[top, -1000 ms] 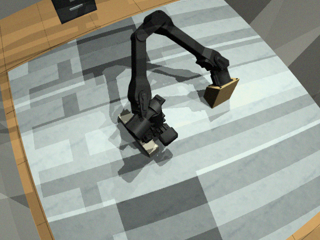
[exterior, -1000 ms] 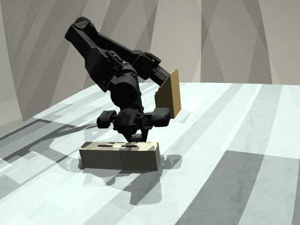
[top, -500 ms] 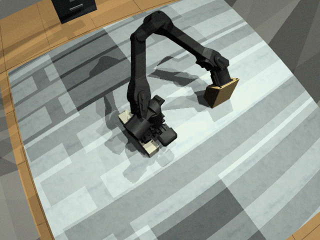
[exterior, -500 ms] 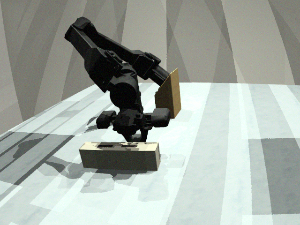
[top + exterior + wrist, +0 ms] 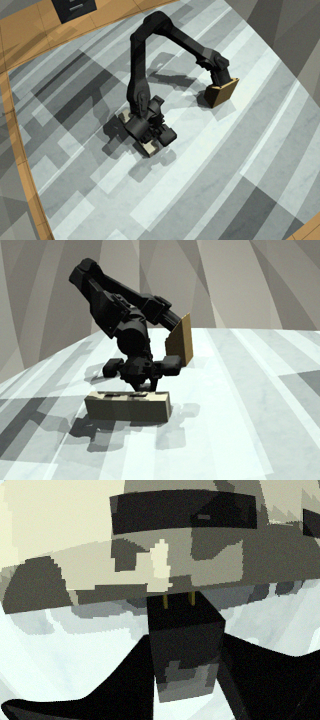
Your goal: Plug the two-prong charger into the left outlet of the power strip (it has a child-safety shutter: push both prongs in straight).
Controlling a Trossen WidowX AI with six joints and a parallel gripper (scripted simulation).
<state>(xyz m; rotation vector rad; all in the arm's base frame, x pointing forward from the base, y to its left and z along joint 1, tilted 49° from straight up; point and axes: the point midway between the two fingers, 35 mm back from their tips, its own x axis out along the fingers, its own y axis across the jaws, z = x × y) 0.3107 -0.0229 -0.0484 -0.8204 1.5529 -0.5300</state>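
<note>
The black two-prong charger lies 2 cm ahead of my gripper tip and 1 cm above it.
</note>
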